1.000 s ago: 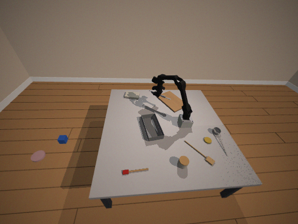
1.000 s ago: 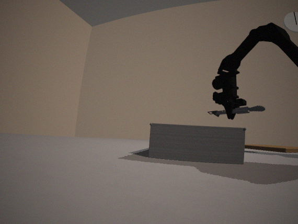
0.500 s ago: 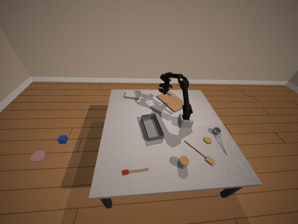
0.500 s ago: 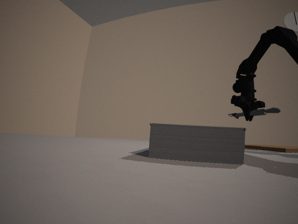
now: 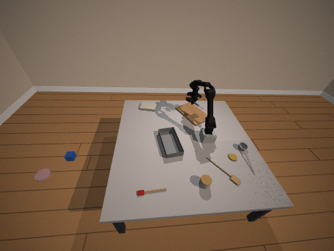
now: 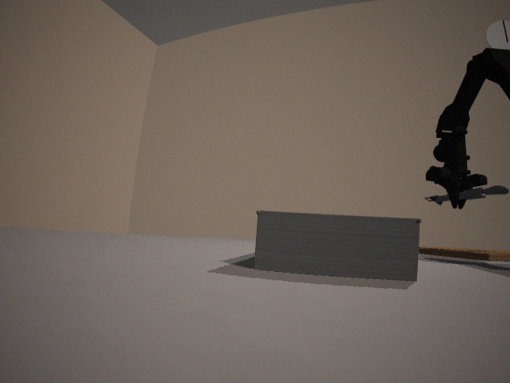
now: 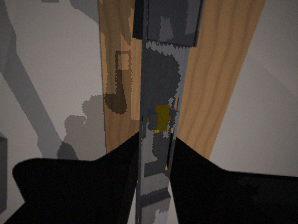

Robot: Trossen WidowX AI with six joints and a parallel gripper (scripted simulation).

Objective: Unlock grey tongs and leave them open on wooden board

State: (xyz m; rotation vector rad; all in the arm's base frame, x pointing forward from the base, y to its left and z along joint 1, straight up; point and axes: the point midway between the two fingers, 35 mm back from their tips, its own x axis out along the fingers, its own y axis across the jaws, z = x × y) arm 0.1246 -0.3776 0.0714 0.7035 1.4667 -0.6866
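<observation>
Right now my gripper tip is 2 cm past the wooden board and 12 cm above it. Round my gripper tip: cream block: 50 cm ahead, 5 cm to the right, 11 cm below; roasting tin: 23 cm ahead, 48 cm to the left, 10 cm below; yellow lock piece: 2 cm ahead, 3 cm to the right, 4 cm above.
</observation>
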